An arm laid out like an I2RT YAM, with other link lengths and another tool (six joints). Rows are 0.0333 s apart.
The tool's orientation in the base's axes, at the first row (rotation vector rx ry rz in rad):
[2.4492 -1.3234 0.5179]
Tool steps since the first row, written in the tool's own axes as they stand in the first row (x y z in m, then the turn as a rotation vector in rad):
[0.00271 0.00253 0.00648 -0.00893 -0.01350 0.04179]
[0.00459 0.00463 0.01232 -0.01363 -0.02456 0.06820]
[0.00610 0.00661 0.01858 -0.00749 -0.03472 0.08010]
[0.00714 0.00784 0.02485 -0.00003 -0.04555 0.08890]
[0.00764 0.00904 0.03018 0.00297 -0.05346 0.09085]
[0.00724 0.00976 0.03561 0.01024 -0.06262 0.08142]
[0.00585 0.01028 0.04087 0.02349 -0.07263 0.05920]
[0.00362 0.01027 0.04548 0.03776 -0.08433 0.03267]
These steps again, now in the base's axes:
[0.00032 -0.00611 -0.00428 0.01382 -0.00435 -0.04241]
[0.00047 -0.01111 -0.00841 0.02517 -0.00646 -0.06903]
[0.00060 -0.01595 -0.01309 0.03885 -0.01075 -0.07780]
[0.00114 -0.02006 -0.01806 0.05326 -0.01431 -0.08329]
[0.00126 -0.02336 -0.02245 0.06179 -0.01319 -0.08443]
[0.00135 -0.02578 -0.02737 0.07166 -0.00965 -0.07367]
[0.00108 -0.02730 -0.03262 0.08316 -0.00453 -0.04895]
[0.00073 -0.02764 -0.03771 0.09588 0.00258 -0.02011]

